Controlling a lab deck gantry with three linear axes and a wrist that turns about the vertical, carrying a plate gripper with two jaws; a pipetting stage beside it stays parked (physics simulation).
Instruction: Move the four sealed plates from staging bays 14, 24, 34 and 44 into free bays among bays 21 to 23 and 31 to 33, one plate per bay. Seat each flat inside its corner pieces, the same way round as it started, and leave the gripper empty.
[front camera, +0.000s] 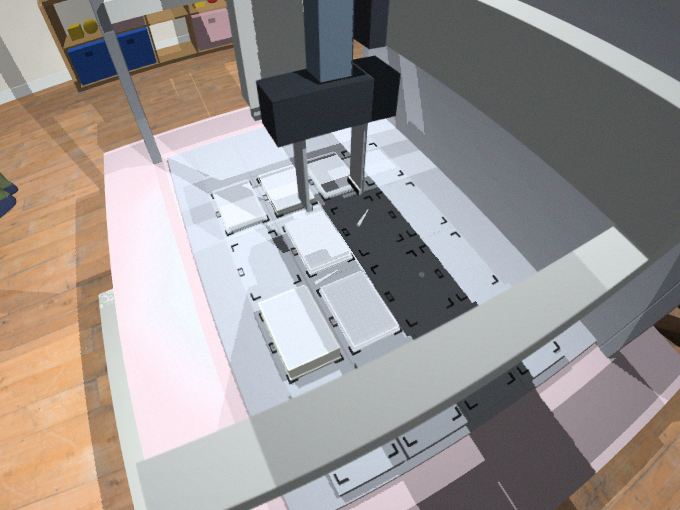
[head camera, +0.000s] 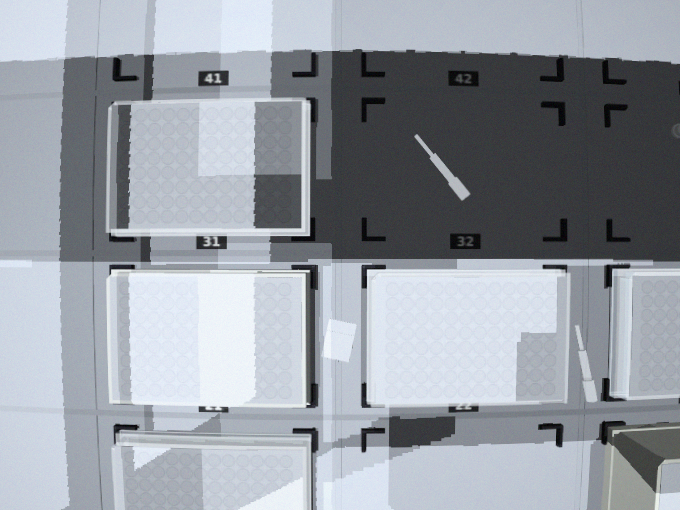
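Where they show: gripper, between the fingertips: (front camera: 330, 195); robot's base, origin of its link: (front camera: 212, 195).
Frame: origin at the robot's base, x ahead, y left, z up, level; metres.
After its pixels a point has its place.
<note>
My gripper (front camera: 333, 200) @[x 0.276, y 0.158, z 0.160 m] is open and empty, its two jaws hanging above the rear bays. It does not show in the head view. Clear-lidded plates lie flat in bay 31 (front camera: 331, 170) @[x 0.063, y 0.261, z 0.014 m] (head camera: 164, 164) @[x 0.039, y 0.258, z 0.014 m], bay 21 (front camera: 279, 183) @[x 0.051, y 0.142, z 0.014 m] (head camera: 164, 340) @[x 0.039, y 0.150, z 0.014 m], bay 22 (front camera: 314, 237) @[x 0.224, y 0.147, z 0.014 m] (head camera: 450, 340) @[x 0.214, y 0.150, z 0.014 m] and bay 23 (front camera: 359, 310) @[x 0.399, y 0.148, z 0.014 m] (head camera: 659, 340) @[x 0.352, y 0.147, z 0.014 m]. Bay 32 (head camera: 510, 186) @[x 0.258, y 0.247, z 0.000 m] holds no plate, but a slim white tip (front camera: 362, 217) @[x 0.212, y 0.257, z 0.005 m] (head camera: 442, 167) @[x 0.212, y 0.258, z 0.005 m] lies in it. Bay 33 (front camera: 398, 288) @[x 0.385, y 0.234, z 0.000 m] holds no plate. The visible parts of the staging bays at the front show no plates; the beam hides the rest.
Another plate (front camera: 238, 205) @[x 0.074, y 0.042, z 0.014 m] (head camera: 214, 477) @[x 0.068, y 0.063, z 0.014 m] sits in bay 11. A tall cream box (front camera: 299, 329) @[x 0.401, y 0.043, z 0.042 m] (head camera: 631, 477) @[x 0.330, y 0.063, z 0.023 m] stands in bay 13. A second tip (front camera: 326, 276) @[x 0.309, y 0.131, z 0.005 m] (head camera: 586, 365) @[x 0.308, y 0.130, z 0.005 m] lies between bays 22 and 23, and a small white piece (head camera: 339, 340) @[x 0.147, y 0.147, z 0.001 m] between 21 and 22. A beam (front camera: 384, 362) @[x 0.609, y 0.025, z 0.400 m] crosses the front.
</note>
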